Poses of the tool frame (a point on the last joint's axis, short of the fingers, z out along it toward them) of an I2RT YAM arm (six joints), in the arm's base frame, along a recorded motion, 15 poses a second.
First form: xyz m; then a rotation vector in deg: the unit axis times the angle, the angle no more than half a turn.
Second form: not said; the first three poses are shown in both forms.
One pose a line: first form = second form
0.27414 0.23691 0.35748 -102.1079 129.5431 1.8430 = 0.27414 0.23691 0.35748 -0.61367 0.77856 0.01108 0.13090
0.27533 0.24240 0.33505 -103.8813 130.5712 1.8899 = 0.27533 0.24240 0.33505 -0.61846 0.77736 0.01125 0.11438
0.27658 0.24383 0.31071 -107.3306 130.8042 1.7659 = 0.27658 0.24383 0.31071 -0.63149 0.76960 0.01039 0.09400
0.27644 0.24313 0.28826 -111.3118 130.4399 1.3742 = 0.27644 0.24313 0.28826 -0.64732 0.75855 0.00799 0.07425
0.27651 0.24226 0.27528 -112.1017 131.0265 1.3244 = 0.27651 0.24226 0.27528 -0.64867 0.75817 0.00766 0.06590
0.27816 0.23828 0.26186 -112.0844 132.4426 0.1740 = 0.27816 0.23828 0.26186 -0.64496 0.76211 0.00100 0.05665
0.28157 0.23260 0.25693 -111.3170 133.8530 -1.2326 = 0.28157 0.23260 0.25693 -0.63855 0.76782 -0.00707 0.05149
